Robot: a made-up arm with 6 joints. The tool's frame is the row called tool.
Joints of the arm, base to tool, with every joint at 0 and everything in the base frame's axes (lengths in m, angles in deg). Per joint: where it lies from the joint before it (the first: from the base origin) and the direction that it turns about. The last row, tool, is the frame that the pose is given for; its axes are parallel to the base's.
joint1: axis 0 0 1 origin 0.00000 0.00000 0.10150
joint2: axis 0 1 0 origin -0.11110 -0.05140 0.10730
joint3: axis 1 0 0 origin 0.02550 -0.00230 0.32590
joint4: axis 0 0 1 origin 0.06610 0.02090 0.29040
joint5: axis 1 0 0 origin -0.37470 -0.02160 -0.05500
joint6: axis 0 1 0 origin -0.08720 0.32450 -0.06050
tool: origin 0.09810 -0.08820 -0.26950
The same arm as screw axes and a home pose.
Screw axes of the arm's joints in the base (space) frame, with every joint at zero. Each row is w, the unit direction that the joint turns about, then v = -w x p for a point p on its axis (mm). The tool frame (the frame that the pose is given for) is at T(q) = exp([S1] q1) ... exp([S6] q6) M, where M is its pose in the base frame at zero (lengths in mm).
S1 = (0, 0, 1, 0.0, 0.0, 0.0)
S2 = (0, 1, 0, -208.8, 0.0, -111.1)
S3 = (1, 0, 0, 0.0, 534.7, 53.7)
S4 = (0, 0, 1, -32.8, 19.5, 0.0)
S5 = (1, 0, 0, 0.0, 770.1, 54.4)
S6 = (0, 1, 0, -709.6, 0.0, -481.4)
M: xyz -383.3 181.9 440.1 (mm) rpy 0.00 0.00 0.00 (deg, as in URDF)

